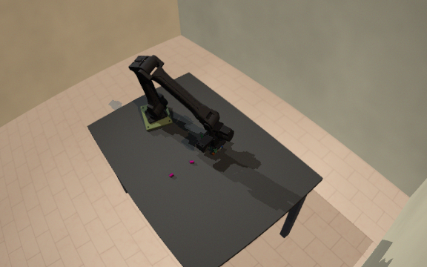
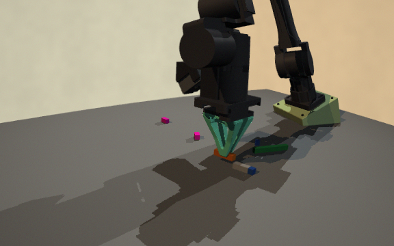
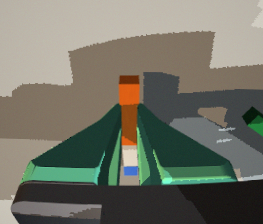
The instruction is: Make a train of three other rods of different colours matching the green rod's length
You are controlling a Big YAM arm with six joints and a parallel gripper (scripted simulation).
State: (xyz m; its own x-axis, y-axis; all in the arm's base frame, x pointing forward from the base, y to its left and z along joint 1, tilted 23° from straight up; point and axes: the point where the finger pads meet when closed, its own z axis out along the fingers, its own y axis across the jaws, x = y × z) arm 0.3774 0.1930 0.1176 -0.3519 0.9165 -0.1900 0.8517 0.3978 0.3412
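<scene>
Now: the orange rod 10 mm below my hand. Round my hand: grey rod 30 mm to the left, 20 mm below, 10 mm behind; then magenta rod 130 mm to the right, 20 mm below, 10 mm behind; then green rod 120 mm behind, 20 mm below, 10 mm to the right.
</scene>
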